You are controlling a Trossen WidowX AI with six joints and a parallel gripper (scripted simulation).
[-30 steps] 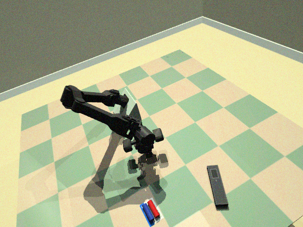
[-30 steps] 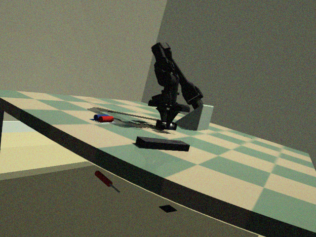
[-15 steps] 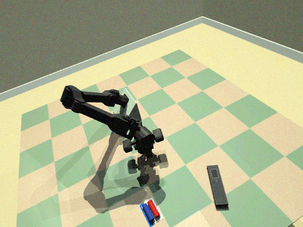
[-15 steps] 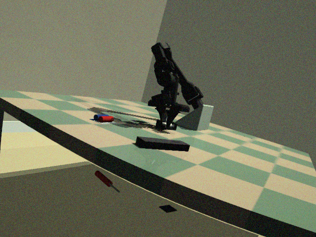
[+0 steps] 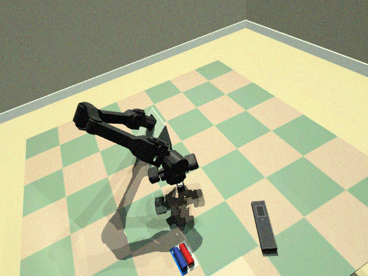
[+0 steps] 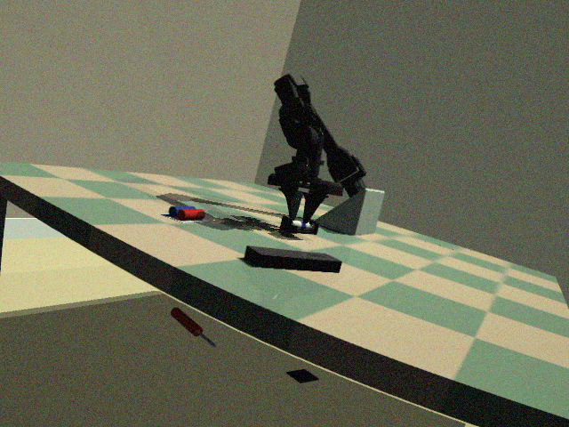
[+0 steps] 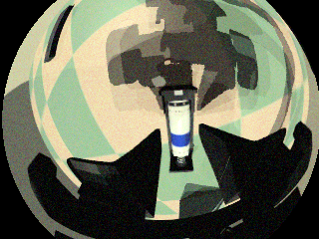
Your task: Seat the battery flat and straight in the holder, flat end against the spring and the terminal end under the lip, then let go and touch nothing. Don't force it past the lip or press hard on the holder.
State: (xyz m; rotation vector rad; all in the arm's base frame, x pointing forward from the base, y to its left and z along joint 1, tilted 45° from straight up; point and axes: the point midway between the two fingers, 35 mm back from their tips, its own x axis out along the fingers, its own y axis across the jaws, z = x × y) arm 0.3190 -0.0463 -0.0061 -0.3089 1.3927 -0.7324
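My gripper tip is now 10 mm above the battery. Round my gripper tip: black remote 310 mm ahead, 160 mm to the left, 10 mm below; then red screwdriver 300 mm ahead, 210 mm below, 10 mm to the right.
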